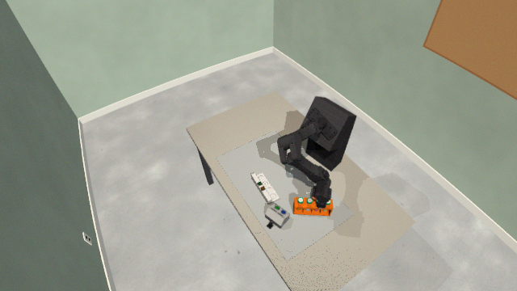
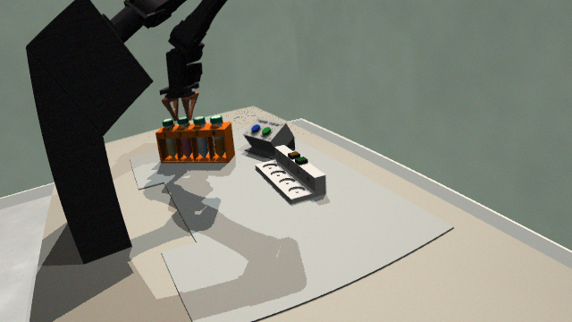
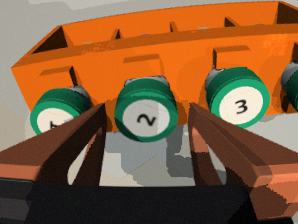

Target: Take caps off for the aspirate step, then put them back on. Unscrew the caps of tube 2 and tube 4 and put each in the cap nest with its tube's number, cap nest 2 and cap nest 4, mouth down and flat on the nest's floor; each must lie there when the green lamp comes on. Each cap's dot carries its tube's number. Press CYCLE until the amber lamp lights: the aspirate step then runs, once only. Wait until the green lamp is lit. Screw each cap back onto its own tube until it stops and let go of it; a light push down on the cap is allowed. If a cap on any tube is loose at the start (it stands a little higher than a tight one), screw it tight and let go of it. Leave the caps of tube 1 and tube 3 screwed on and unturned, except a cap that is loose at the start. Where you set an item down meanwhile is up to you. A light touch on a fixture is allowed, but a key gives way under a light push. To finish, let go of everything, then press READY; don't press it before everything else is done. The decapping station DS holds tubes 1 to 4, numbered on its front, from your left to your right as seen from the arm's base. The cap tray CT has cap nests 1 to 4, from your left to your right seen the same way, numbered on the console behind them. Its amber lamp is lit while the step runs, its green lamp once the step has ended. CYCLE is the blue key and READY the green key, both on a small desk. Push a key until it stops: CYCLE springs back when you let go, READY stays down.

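Now: hand 50 mm past the cap 1, 20 mm to the right of it and 10 mm above it. The rest, counted from my hand: green ready key (230 mm ahead, 60 mm to the right, 60 mm below); then blue cycle key (200 mm ahead, 20 mm to the right, 60 mm below).
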